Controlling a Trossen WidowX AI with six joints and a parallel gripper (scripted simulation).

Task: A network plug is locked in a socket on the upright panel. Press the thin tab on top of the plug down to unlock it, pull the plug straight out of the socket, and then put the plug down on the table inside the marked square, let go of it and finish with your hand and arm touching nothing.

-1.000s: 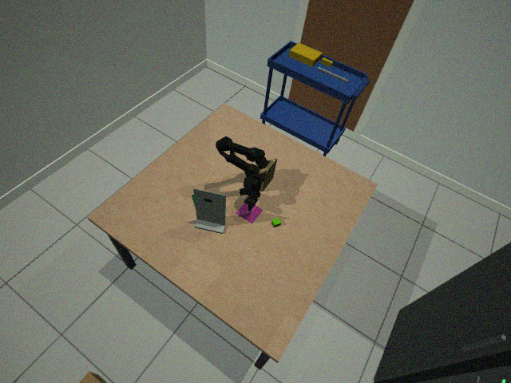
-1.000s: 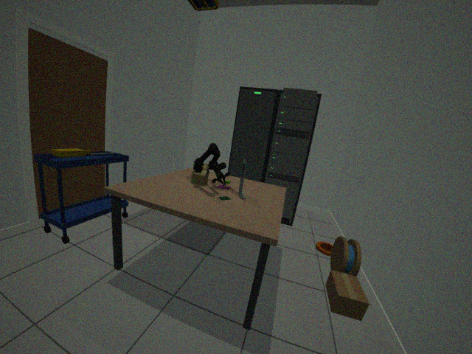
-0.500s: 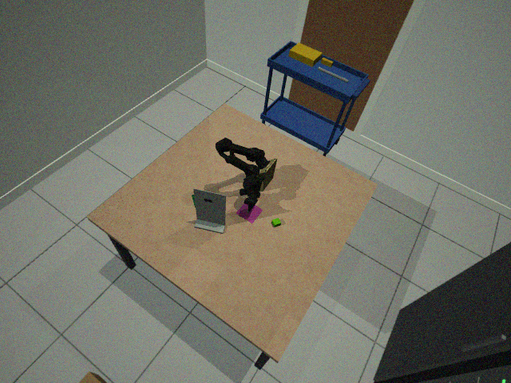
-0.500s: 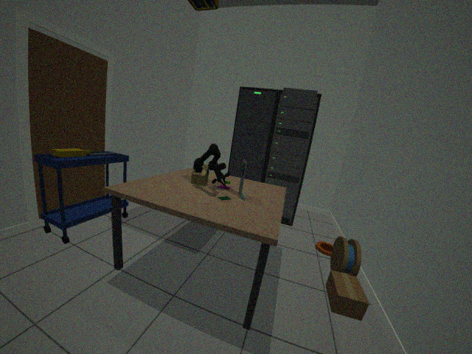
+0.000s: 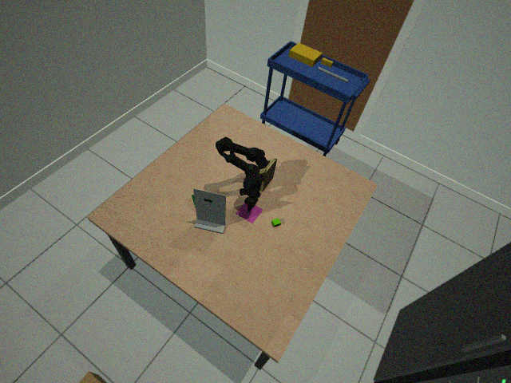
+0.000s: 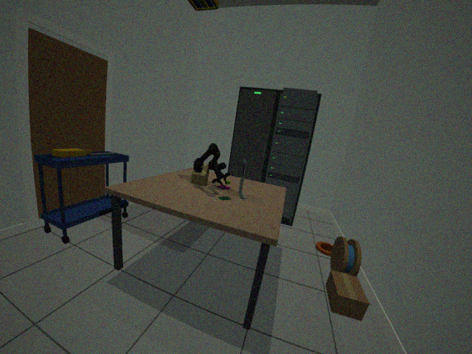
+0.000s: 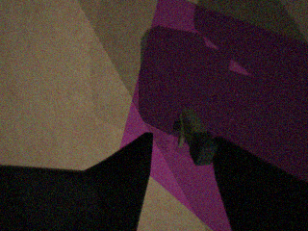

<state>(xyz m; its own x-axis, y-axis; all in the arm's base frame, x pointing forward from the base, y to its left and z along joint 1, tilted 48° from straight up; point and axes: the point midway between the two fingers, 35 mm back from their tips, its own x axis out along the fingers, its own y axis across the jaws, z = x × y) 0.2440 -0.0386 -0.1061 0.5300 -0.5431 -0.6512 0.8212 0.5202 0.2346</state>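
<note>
My gripper tip is 10 mm above the network plug. Also, from my gripper tip: magenta marked square 10 mm behind, 20 mm below; upright panel 190 mm ahead, 150 mm to the right, 120 mm above.
</note>
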